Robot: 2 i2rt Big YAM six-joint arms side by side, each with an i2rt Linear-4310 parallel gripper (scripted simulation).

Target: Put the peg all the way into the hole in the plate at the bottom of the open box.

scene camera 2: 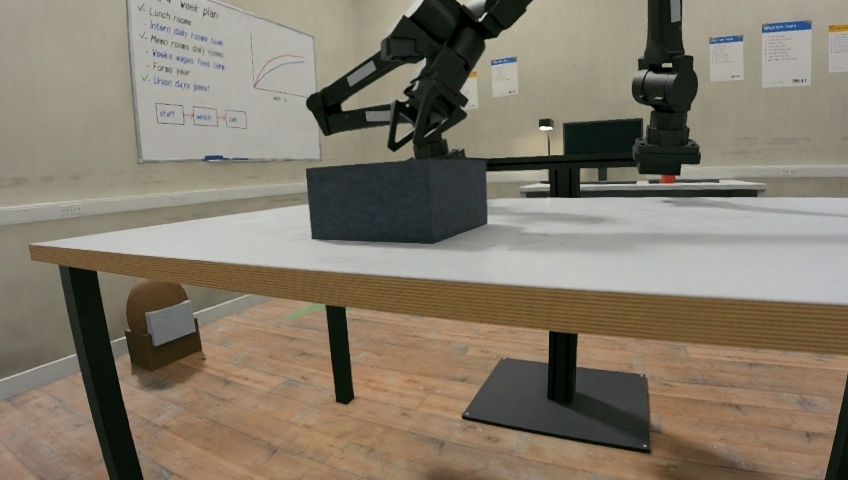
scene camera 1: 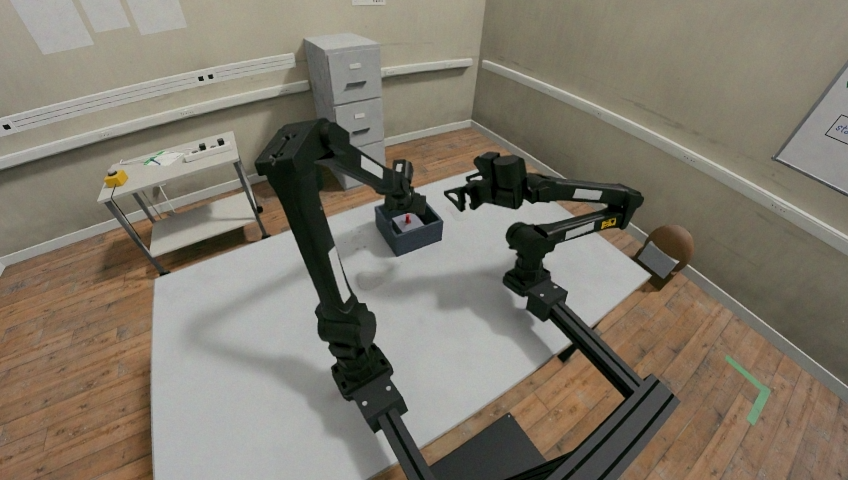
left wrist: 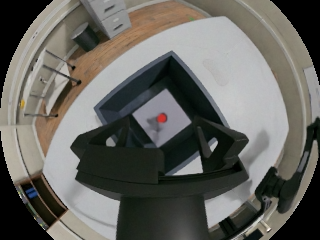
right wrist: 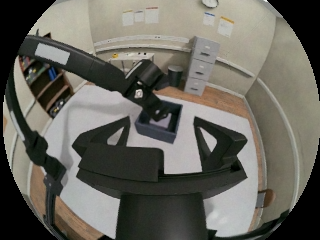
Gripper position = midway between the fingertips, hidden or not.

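There is a dark blue-grey box (scene camera 2: 425,201), (scene camera 1: 431,232), (left wrist: 168,71), (right wrist: 175,109), and I can find it in those views. A pale plate (left wrist: 163,104) is there too, though scene camera 2 does not show the plate, which is hidden by the dark blue-grey box. My left gripper (scene camera 2: 402,148), (left wrist: 161,119) is part of what I see, and so is my right gripper (scene camera 1: 455,185), (right wrist: 161,119).
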